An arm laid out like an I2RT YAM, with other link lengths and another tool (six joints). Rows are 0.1 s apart.
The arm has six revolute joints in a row. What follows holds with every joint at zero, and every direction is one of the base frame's. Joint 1 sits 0.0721 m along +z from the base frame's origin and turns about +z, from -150 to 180 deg. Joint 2 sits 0.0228 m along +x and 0.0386 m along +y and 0.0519 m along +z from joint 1 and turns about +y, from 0 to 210 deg. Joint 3 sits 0.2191 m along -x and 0.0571 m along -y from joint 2 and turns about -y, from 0 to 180 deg. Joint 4 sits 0.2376 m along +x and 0.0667 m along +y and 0.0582 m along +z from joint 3 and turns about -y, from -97 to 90 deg. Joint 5 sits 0.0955 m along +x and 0.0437 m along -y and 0.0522 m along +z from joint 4 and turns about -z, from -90 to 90 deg. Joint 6 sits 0.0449 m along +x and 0.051 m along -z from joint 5 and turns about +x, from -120 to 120 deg. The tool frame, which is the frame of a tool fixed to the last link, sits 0.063 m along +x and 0.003 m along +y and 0.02 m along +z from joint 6; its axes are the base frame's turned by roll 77.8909, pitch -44.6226 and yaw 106.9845 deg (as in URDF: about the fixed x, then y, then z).
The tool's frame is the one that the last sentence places.
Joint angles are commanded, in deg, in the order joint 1, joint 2, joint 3, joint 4, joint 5, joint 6. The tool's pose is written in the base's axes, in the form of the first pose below.
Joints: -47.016, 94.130, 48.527, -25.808, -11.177, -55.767
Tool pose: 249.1, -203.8, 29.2, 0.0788, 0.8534, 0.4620, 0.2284
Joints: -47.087, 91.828, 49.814, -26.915, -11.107, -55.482
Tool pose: 253.4, -209.3, 46.2, 0.0994, 0.8501, 0.4615, 0.2335
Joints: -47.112, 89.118, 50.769, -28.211, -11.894, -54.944
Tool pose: 257.0, -211.4, 64.3, 0.1163, 0.8453, 0.4600, 0.2456
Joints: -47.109, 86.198, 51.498, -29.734, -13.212, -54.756
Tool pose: 259.4, -210.5, 82.5, 0.1298, 0.8379, 0.4617, 0.2606
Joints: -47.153, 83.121, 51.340, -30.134, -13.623, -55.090
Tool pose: 259.6, -210.0, 97.6, 0.1493, 0.8295, 0.4666, 0.2681
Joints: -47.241, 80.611, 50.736, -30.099, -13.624, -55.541
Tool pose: 258.2, -209.2, 107.5, 0.1656, 0.8232, 0.4709, 0.2706
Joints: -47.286, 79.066, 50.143, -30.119, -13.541, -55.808
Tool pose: 256.6, -207.9, 112.1, 0.1736, 0.8201, 0.4731, 0.2710
